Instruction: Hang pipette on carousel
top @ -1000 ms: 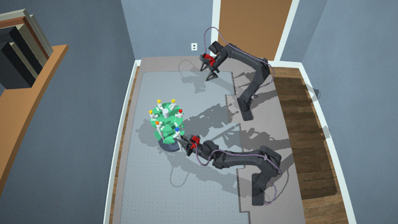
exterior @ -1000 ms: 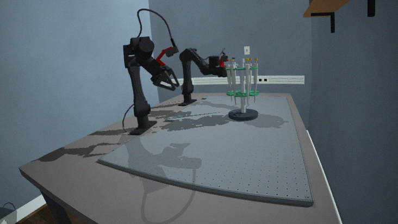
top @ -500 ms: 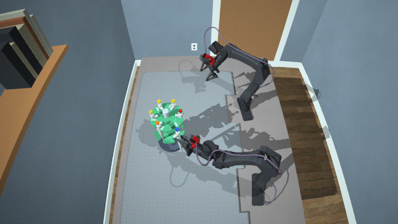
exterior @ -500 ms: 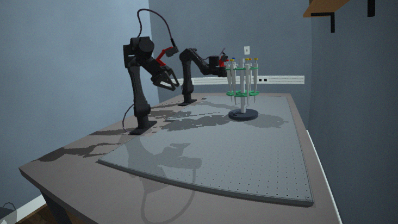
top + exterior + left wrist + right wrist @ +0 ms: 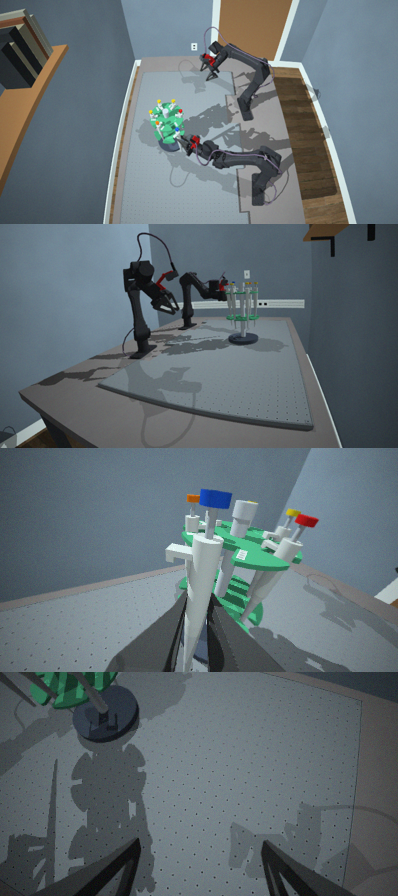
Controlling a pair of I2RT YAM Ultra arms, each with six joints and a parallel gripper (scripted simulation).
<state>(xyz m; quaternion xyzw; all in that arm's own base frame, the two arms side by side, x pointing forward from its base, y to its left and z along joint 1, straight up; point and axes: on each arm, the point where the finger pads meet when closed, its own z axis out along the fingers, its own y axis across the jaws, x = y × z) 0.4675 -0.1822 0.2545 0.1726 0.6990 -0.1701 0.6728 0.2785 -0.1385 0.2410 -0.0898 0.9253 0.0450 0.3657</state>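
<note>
My left gripper is now 1 cm short of the white hand pipette, 1 cm to the right of it and 3 cm above it.
</note>
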